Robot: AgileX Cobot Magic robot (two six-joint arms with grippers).
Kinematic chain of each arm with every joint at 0, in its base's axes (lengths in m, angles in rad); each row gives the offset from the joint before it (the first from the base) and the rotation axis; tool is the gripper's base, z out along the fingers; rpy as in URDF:
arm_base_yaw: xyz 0 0 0.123 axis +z
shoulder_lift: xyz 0 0 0 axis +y
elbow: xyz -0.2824 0 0.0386 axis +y
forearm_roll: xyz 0.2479 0 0.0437 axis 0.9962 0 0.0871
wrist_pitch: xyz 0 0 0 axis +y
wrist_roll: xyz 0.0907 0 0.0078 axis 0.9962 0 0.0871
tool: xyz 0 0 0 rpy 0 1.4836 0
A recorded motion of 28 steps. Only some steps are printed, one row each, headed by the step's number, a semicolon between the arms.
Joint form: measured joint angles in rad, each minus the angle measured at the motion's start. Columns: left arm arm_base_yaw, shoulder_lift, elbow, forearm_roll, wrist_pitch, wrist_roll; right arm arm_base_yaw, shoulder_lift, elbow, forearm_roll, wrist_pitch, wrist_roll.
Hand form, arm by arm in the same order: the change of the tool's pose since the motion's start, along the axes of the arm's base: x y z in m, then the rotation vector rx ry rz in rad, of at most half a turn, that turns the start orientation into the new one. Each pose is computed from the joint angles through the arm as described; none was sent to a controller.
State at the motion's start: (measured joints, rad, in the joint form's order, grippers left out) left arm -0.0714 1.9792 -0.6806 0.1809 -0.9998 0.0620; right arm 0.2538 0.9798 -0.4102 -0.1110 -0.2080 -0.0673
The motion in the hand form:
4: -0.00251 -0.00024 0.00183 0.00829 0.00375 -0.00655; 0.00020 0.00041 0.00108 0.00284 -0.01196 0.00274
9: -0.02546 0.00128 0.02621 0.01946 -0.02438 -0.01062; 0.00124 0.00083 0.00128 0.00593 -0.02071 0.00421
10: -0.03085 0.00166 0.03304 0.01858 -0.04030 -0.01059; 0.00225 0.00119 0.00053 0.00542 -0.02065 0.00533
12: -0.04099 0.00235 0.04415 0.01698 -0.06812 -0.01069; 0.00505 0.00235 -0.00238 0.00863 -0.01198 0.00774
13: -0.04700 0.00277 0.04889 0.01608 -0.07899 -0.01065; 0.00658 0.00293 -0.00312 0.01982 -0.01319 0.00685
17: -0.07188 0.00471 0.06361 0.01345 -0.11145 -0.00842; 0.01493 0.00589 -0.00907 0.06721 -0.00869 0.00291
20: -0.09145 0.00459 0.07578 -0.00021 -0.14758 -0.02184; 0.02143 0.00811 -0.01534 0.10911 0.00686 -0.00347
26: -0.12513 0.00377 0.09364 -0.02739 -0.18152 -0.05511; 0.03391 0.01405 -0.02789 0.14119 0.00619 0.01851
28: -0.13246 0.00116 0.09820 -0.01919 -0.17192 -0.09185; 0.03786 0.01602 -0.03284 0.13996 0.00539 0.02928
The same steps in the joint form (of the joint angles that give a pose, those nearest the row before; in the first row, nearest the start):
4: 0.0000 -0.0130 0.0091 0.0066 0.0090 0.0043; 0.0011 0.0000 0.0000 -0.0010 -0.0124 0.0000
9: 0.0000 -0.1454 0.0958 0.0109 0.0291 0.0125; 0.0010 0.0057 0.0000 -0.0011 -0.0274 0.0001
10: 0.0000 -0.1794 0.1148 0.0109 0.0282 0.0128; 0.0011 0.0125 0.0000 -0.0019 -0.0340 -0.0001
12: 0.0000 -0.2386 0.1494 0.0109 0.0250 0.0137; 0.0018 0.0328 0.0000 -0.0083 -0.0472 0.0104
13: 0.0000 -0.2691 0.1700 0.0109 0.0240 0.0137; 0.0018 0.0427 0.0000 -0.0092 -0.0615 0.0213
17: 0.0000 -0.3865 0.2530 0.0089 0.0258 0.0137; 0.0018 0.0999 0.0000 -0.0113 -0.1283 0.0673
20: -0.0009 -0.4851 0.3116 0.0265 0.0258 -0.0057; 0.0018 0.1479 0.0000 -0.0121 -0.1737 0.1108
26: -0.0009 -0.6730 0.3962 0.0816 0.0830 -0.0709; 0.0018 0.2477 0.0000 -0.0458 -0.2876 0.1591
28: -0.0009 -0.7262 0.4028 0.1401 0.1331 -0.1081; 0.0018 0.2825 0.0000 -0.0558 -0.3242 0.1609

